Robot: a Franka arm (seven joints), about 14 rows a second.
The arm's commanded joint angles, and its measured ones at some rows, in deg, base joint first. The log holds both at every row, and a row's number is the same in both.
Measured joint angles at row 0:
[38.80, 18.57, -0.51, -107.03, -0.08, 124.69, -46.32]
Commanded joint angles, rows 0 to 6:
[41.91, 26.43, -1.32, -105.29, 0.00, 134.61, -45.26]
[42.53, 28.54, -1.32, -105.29, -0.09, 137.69, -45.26]
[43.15, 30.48, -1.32, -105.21, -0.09, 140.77, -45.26]
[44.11, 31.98, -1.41, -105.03, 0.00, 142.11, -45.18]
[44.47, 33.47, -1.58, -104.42, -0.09, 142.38, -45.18]
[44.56, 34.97, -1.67, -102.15, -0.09, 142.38, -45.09]
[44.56, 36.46, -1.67, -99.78, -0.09, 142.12, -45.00]
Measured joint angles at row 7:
[44.01, 33.37, -0.93, -105.42, -0.08, 142.59, -45.62]
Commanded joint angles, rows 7 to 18:
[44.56, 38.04, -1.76, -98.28, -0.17, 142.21, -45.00]
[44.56, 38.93, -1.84, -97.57, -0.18, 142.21, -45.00]
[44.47, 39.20, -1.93, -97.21, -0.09, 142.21, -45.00]
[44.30, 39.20, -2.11, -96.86, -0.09, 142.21, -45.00]
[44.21, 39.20, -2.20, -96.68, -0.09, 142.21, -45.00]
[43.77, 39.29, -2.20, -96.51, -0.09, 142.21, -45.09]
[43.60, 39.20, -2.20, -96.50, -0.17, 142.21, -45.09]
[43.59, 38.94, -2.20, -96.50, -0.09, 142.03, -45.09]
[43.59, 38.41, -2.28, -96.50, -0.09, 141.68, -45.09]
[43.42, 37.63, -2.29, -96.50, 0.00, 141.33, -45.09]
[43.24, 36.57, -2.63, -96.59, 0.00, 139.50, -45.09]
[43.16, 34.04, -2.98, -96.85, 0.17, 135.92, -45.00]
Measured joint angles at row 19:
[43.69, 37.30, -2.72, -97.44, -0.08, 141.26, -45.51]
